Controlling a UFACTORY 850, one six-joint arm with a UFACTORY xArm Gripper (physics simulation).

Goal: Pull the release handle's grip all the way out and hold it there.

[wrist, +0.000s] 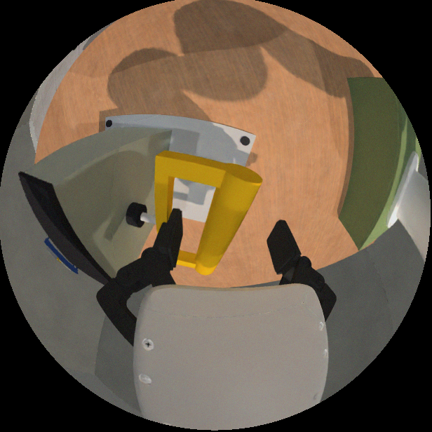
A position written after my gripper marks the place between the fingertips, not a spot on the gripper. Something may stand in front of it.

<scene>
I see my gripper (229,226) and a grey base plate (207,139).
</scene>
